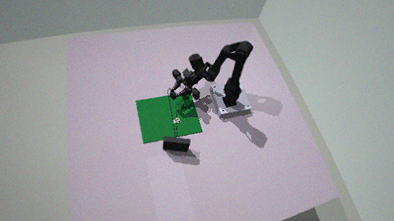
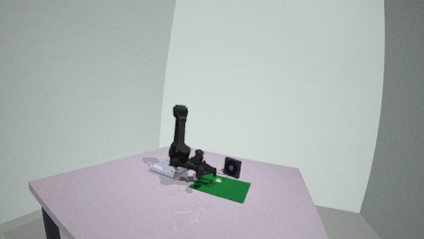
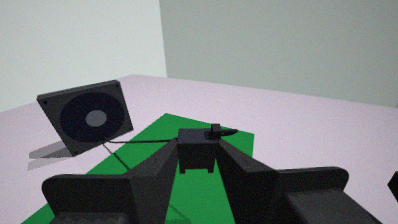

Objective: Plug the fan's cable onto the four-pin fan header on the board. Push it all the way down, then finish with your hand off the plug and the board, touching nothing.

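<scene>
The green board lies 12 cm below my gripper tip, 6 cm to the left of it and 4 cm ahead of it. The rest, counted from my gripper tip: white four-pin fan header 11 cm below, 10 cm to the left; black fan plug 1 cm below; black fan 22 cm to the left, 5 cm below, 5 cm ahead.
</scene>
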